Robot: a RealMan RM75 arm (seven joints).
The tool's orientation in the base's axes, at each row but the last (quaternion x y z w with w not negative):
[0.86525 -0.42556 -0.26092 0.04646]
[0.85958 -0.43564 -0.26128 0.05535]
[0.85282 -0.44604 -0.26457 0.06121]
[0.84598 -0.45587 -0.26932 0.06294]
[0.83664 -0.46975 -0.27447 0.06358]
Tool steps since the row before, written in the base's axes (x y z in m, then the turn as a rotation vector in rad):
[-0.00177 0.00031 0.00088 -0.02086 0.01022 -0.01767]
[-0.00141 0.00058 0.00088 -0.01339 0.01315 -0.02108]
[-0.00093 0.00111 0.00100 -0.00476 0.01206 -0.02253]
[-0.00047 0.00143 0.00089 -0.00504 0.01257 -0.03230]
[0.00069 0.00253 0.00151 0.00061 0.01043 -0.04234]
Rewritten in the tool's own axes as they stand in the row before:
[-0.00149 0.00133 0.00016 -0.01096 0.00304 0.02688]
[-0.00149 0.00094 0.00002 -0.00826 -0.00524 0.02648]
[-0.00171 0.00036 -0.00024 -0.00283 -0.01137 0.02320]
[-0.00171 -0.00016 -0.00031 0.00053 -0.01490 0.03169]
[-0.00240 -0.00136 -0.00125 0.00860 -0.02162 0.03688]

